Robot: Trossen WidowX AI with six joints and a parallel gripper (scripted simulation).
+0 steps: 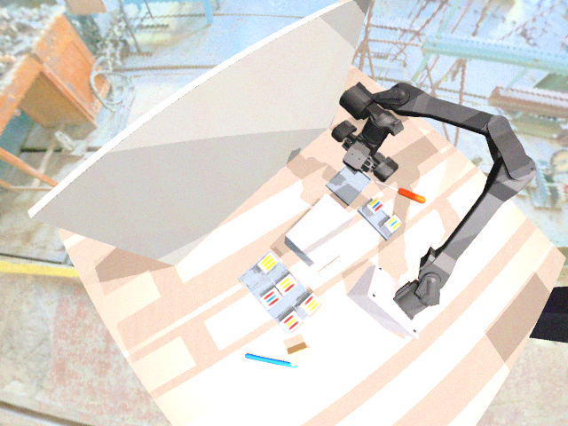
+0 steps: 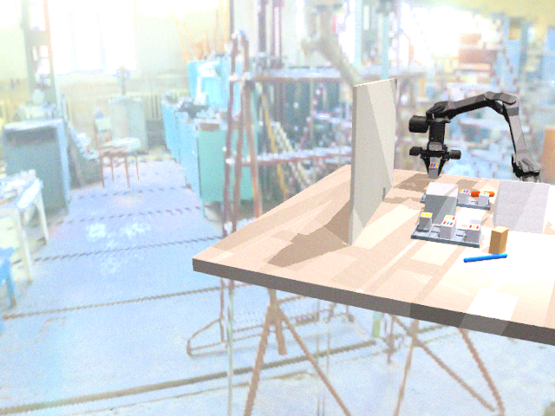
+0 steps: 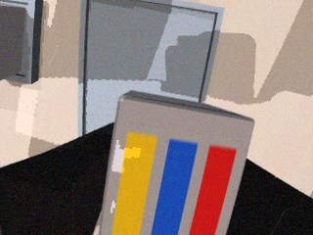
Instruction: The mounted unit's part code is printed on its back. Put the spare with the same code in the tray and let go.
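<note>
Right now my gripper tip is 9 cm above the flat tray and 1 cm past it. Round my gripper tip: tall wall panel (23 cm to the left, 14 cm ahead, 13 cm above); then mounted unit (20 cm to the left, 8 cm behind, 5 cm below); then block (42 cm to the left, 31 cm behind, 6 cm below).
</note>
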